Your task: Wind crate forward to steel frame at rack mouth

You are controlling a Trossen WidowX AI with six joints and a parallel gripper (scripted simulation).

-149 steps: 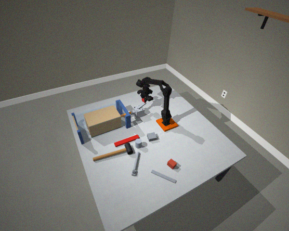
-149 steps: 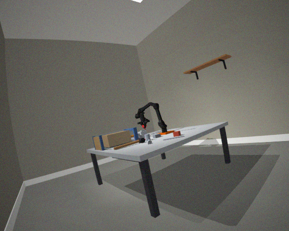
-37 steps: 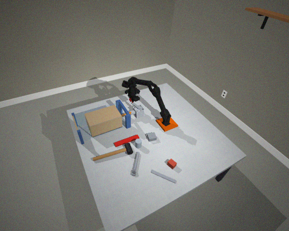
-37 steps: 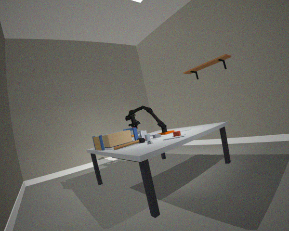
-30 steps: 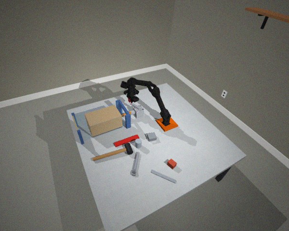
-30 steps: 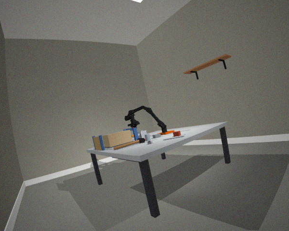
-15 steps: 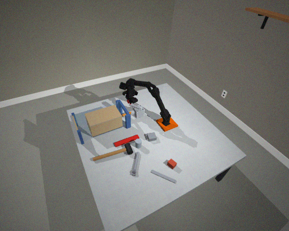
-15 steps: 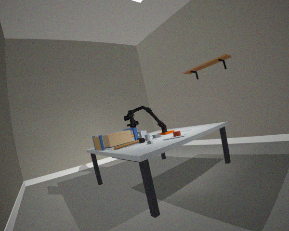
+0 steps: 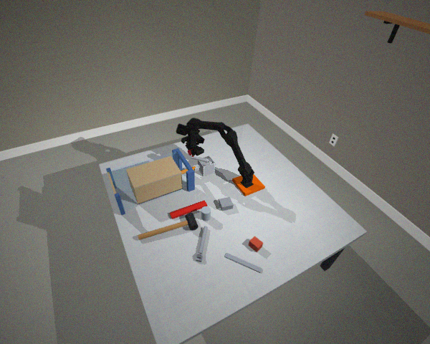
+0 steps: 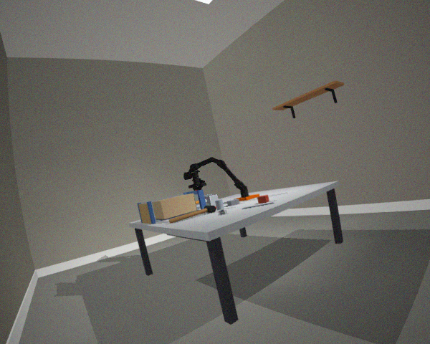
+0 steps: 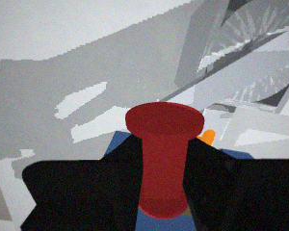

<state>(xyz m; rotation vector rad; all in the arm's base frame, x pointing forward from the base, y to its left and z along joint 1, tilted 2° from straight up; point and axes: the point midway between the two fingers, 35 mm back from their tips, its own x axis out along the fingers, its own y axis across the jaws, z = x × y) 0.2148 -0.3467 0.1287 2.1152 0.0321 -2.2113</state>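
Right now the grey crank arm is 2 cm behind my gripper tip, 3 cm to the left of it and 1 cm below it. From my gripper tip the other things lie so: red bar: 22 cm ahead, 32 cm to the left, 11 cm below; red knob: 2 cm above; grey winch: 8 cm behind, 7 cm to the left, 8 cm below.
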